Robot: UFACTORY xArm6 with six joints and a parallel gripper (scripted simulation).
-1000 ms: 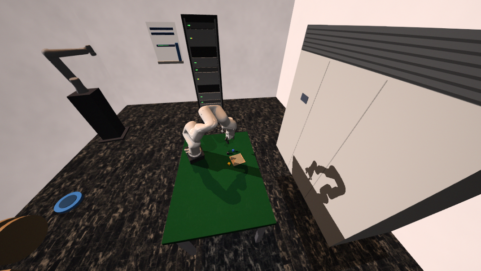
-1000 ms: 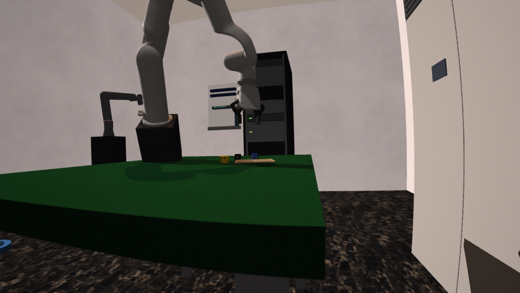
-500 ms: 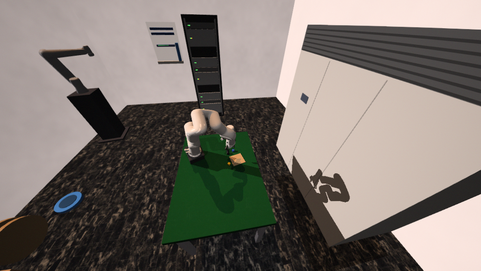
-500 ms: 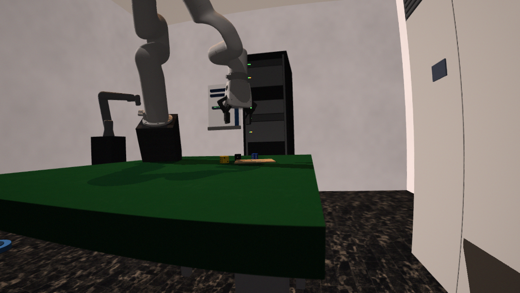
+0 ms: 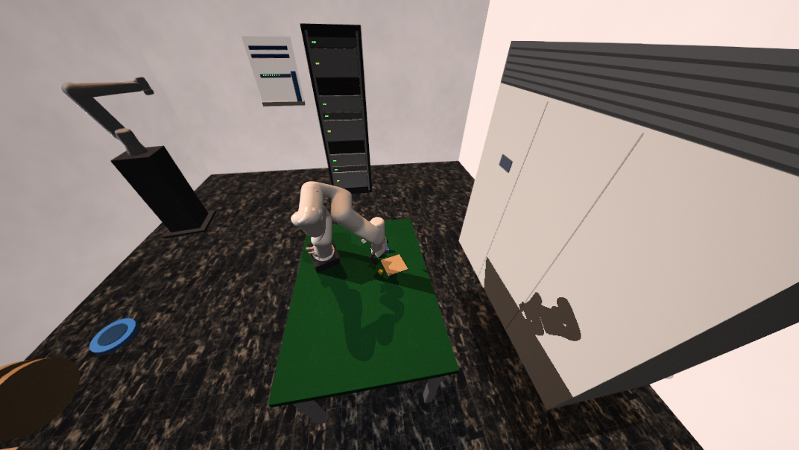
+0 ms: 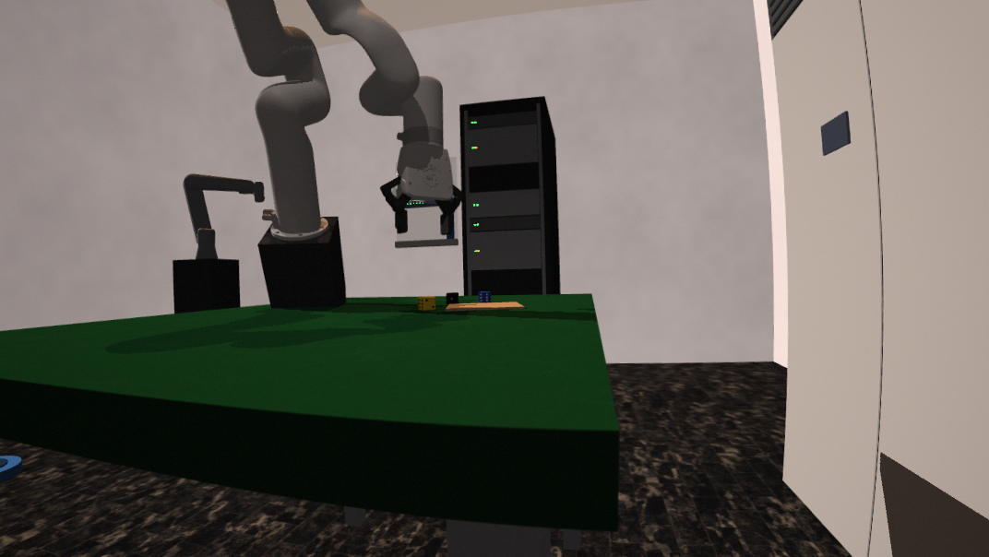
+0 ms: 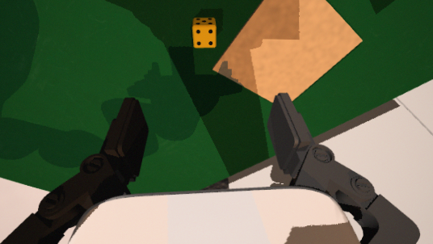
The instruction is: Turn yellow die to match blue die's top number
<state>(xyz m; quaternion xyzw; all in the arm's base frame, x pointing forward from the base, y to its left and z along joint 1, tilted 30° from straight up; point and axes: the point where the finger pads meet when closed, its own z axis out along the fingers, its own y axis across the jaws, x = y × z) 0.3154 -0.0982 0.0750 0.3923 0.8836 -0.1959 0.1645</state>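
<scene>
The yellow die lies 14 cm below my hand. From my hand the other things lie so: black die: 2 cm ahead, 15 cm to the left, 14 cm below; blue die: 9 cm ahead, 17 cm to the left, 14 cm below; mat: 10 cm ahead, 4 cm to the left, 15 cm below.
</scene>
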